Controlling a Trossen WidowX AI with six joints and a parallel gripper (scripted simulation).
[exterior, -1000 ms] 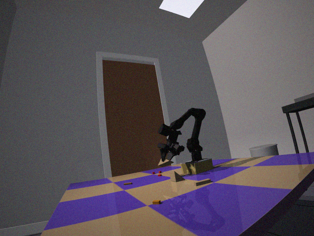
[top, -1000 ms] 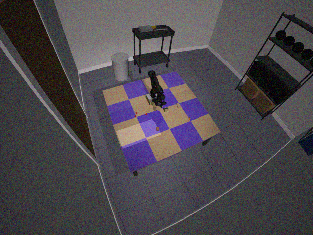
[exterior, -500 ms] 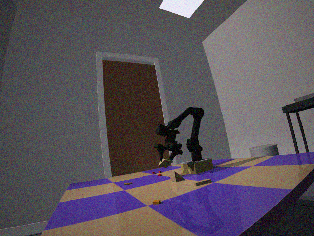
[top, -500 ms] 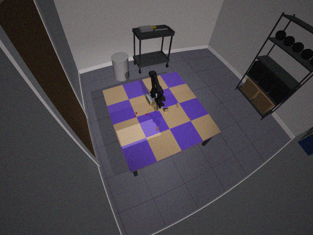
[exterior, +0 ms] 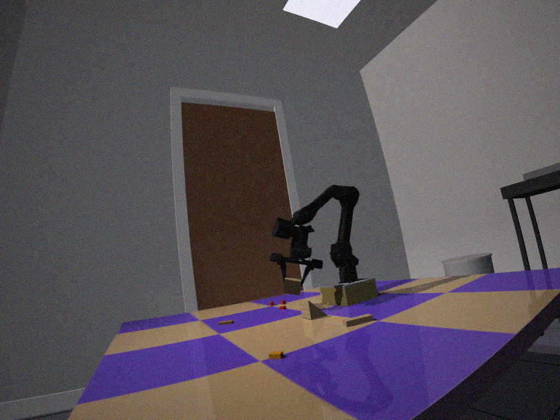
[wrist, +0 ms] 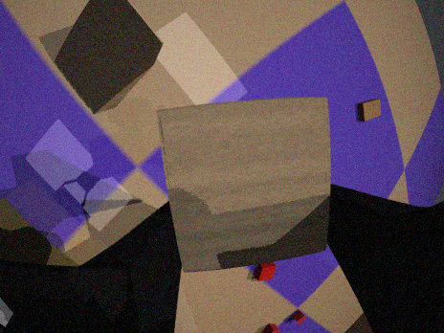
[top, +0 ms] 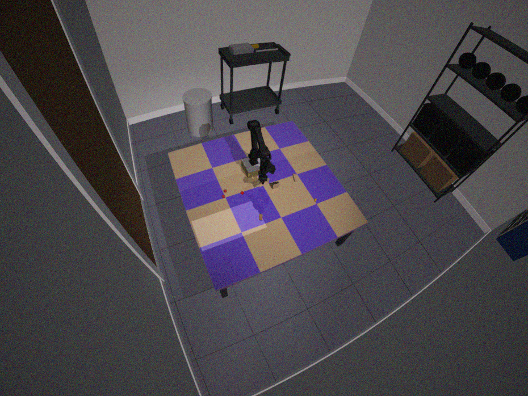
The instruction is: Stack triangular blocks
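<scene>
Now: gripper tip 10 mm below the triangular block. From my gripper tip the other things lie so: tan plank (20 mm ahead, 310 mm to the left, 100 mm below); then orange piece (280 mm ahead, 340 mm to the left, 100 mm below); then brown piece (220 mm ahead, 140 mm to the right, 100 mm below).
</scene>
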